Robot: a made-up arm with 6 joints.
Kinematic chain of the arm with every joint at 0, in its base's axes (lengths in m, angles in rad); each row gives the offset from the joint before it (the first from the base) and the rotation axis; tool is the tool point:
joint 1: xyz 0 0 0.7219 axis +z
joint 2: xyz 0.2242 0 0 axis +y
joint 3: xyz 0 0 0.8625 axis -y
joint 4: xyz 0 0 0.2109 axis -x
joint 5: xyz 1.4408 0 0 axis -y
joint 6: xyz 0.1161 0 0 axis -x
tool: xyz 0 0 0
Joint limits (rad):
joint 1: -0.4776..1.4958
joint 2: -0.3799..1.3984
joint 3: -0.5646..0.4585
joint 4: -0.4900..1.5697
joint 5: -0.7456..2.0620
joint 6: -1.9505..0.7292
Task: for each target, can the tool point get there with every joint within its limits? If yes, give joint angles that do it. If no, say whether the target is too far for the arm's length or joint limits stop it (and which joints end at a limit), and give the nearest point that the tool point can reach.
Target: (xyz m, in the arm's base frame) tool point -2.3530 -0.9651 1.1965
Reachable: no: joint limits stop it (at a limit: joint 1, joint 2, joint 3, joint 5) | nearest point -0.0513 0.6686 2.7049 | short by 3.200 m
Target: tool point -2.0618 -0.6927 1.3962
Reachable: no: joint limits stop it (at a limit: joint 1, joint 2, joint 3, joint 5) | nearest point -0.0514 0.6702 2.7034 | short by 2.758 m
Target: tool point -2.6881 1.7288 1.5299
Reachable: no: too far | nearest point -0.0017 1.5270 1.5299 | short by 2.694 m
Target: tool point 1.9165 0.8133 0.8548
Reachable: yes | joints 0.3573 0.5614 -0.0109 1.1291 1.0615 0.5194
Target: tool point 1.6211 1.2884 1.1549
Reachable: yes | joints 0.6234 0.5186 0.1128 1.0445 1.6956 0.0332
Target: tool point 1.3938 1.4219 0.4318
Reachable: yes | joints 0.7930 0.6786 -0.1693 0.0653 0.6704 -0.5762
